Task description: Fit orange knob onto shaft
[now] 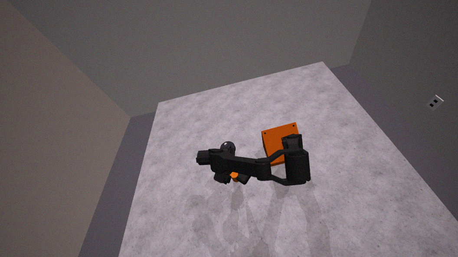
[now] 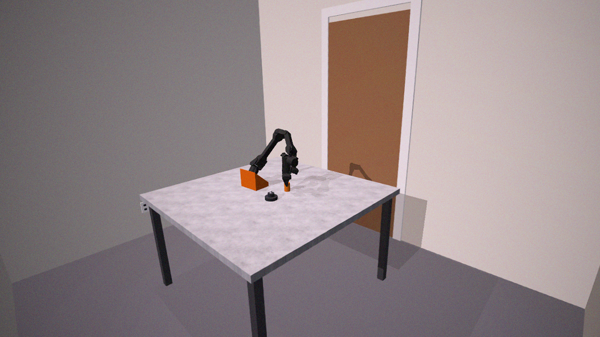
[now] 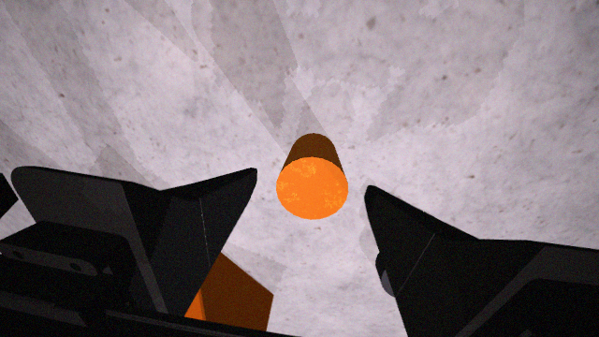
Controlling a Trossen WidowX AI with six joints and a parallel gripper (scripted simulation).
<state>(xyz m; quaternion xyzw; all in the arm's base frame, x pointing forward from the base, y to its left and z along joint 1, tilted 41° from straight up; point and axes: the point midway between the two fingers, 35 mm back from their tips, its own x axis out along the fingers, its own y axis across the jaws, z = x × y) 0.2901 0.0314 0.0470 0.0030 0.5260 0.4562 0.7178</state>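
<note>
My gripper tip is right at the orange knob. Also, from my gripper tip: round pedestal (1 cm ahead, 17 cm to the right, 2 cm below).
</note>
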